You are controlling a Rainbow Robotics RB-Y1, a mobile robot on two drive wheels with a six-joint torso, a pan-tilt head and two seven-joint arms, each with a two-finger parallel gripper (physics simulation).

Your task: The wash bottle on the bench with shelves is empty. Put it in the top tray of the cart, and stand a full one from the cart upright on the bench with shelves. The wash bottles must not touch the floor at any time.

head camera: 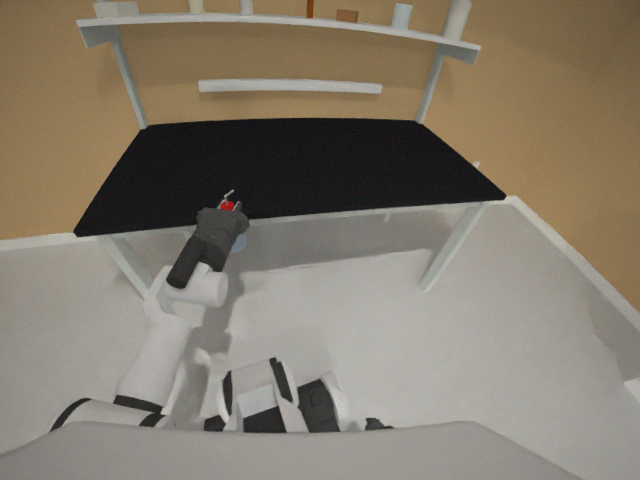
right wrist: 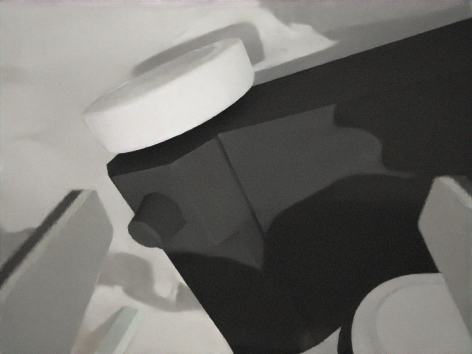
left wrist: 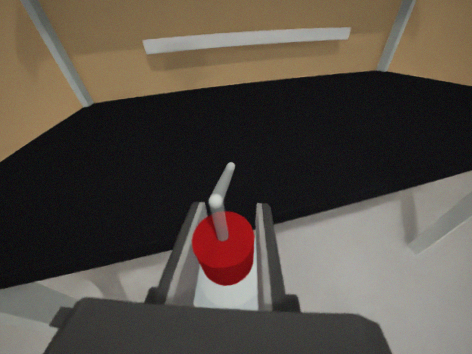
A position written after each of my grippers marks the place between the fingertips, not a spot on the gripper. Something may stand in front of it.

Observation:
I see my left gripper [left wrist: 230, 211] and a bench with shelves [head camera: 281, 169].
The bench with shelves is seen too in the left wrist view [left wrist: 114, 181].

